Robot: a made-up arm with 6 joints.
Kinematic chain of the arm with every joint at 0, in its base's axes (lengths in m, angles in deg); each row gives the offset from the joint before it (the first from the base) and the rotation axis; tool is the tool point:
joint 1: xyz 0 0 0.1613 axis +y
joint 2: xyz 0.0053 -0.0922 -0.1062 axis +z
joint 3: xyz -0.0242 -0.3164 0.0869 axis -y
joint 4: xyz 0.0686 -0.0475 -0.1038 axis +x
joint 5: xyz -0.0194 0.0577 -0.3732 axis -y
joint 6: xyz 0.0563 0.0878 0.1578 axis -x
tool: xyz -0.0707 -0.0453 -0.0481
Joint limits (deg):
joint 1: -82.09..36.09
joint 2: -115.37..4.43
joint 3: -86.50..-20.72
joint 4: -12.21..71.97
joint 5: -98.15..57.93
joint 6: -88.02..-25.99
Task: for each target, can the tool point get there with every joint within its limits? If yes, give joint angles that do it. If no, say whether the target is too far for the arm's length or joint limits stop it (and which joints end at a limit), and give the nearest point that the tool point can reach.
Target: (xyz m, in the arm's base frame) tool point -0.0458 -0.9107 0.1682
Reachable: no: joint limits stop it (at a limit: joint 2, joint 3, joint 4, joint 6) | nearest point -0.3978 -0.4242 0.2212 | short by 0.603 m
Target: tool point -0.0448 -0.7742 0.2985
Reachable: no: joint limits stop it (at a limit: joint 1, joint 2, joint 3, joint 4, joint 6) | nearest point -0.3562 -0.4276 0.3660 | short by 0.471 m
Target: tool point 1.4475 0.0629 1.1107
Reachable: no: too far | nearest point 0.4015 0.1132 0.1502 | short by 1.421 m
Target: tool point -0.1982 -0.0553 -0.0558
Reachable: yes | joints 19.09 -38.87 -45.70 36.63 -49.87 -66.25
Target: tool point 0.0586 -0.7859 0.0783
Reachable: no: joint limits stop it (at a limit: joint 1, joint 2, joint 4, joint 6) | nearest point 0.1372 -0.4212 -0.2226 | short by 0.479 m
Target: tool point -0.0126 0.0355 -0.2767
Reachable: yes | joints -51.01 -43.16 -70.36 9.98 -60.66 -58.75
